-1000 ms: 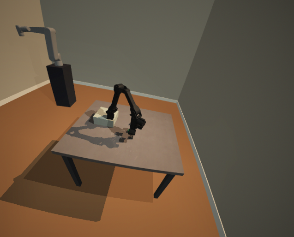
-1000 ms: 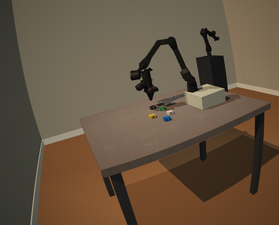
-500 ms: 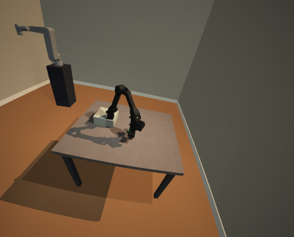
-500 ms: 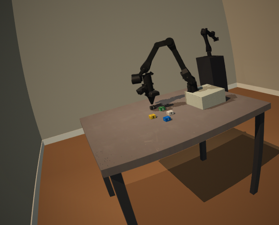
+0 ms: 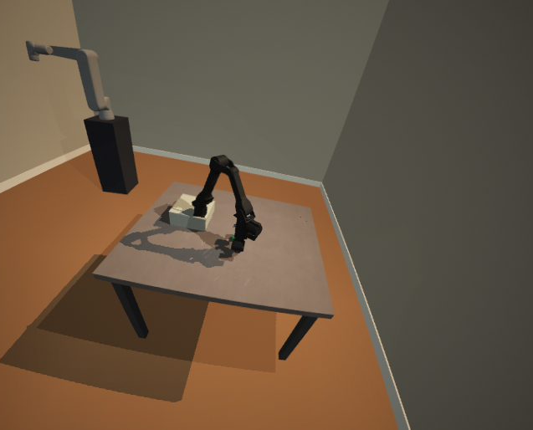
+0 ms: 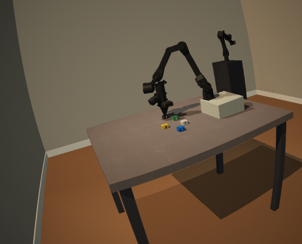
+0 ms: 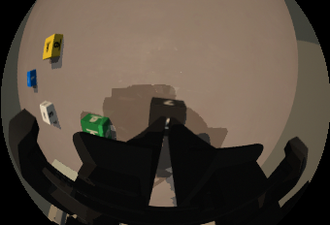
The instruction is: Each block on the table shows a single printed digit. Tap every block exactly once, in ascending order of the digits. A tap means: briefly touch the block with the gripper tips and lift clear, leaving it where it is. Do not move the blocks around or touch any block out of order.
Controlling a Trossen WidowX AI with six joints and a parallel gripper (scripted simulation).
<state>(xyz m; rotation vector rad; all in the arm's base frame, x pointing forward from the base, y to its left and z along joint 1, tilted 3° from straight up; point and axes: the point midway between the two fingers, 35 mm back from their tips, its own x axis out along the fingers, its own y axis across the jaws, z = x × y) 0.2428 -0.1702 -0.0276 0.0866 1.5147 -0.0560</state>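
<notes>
The black block lies 1 cm below my gripper tip. Round my gripper tip: yellow block 16 cm to the left, 9 cm ahead, 1 cm below; then white block 21 cm to the left, 1 cm below, 1 cm behind; then green block 8 cm to the left, 2 cm behind, 1 cm below.
</notes>
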